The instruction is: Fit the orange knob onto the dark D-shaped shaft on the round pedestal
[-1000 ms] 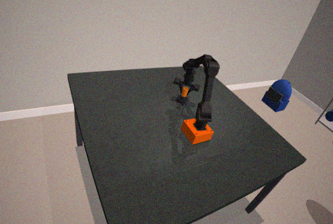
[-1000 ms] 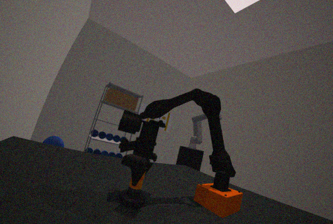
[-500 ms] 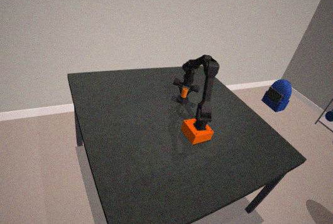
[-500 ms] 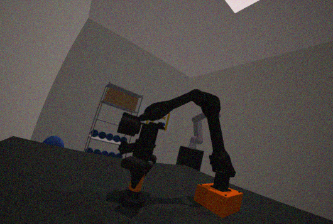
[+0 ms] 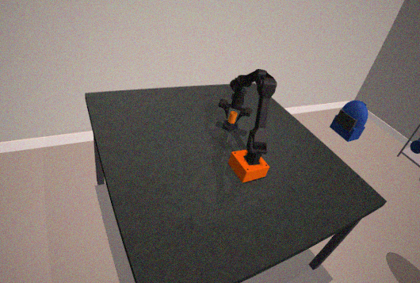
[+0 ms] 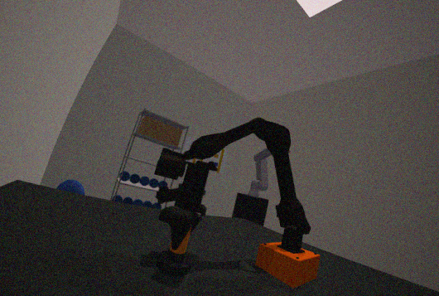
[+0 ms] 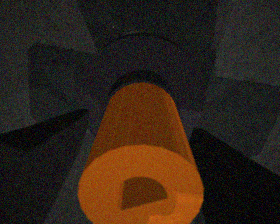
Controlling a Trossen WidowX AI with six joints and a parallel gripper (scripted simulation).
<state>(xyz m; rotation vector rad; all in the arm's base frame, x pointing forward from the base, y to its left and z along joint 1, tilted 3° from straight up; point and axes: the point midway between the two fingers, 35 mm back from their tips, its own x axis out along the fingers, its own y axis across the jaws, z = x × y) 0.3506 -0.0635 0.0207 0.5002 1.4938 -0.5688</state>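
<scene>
The orange knob lies 2 cm above my gripper tip. Also, from my gripper tip: round pedestal: 2 cm below.
</scene>
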